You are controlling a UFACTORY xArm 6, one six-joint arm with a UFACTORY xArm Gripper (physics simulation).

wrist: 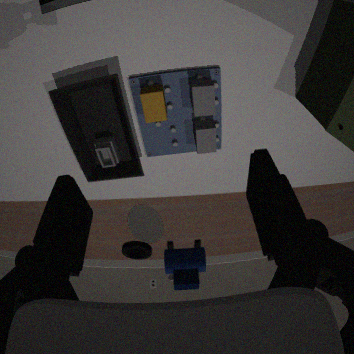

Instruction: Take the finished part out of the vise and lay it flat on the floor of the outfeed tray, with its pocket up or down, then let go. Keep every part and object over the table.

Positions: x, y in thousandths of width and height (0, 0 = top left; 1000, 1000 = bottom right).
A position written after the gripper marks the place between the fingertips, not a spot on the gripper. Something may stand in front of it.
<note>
In view: the gripper (456, 518), a yellow block (431, 278) and a blue plate (448, 397).
</note>
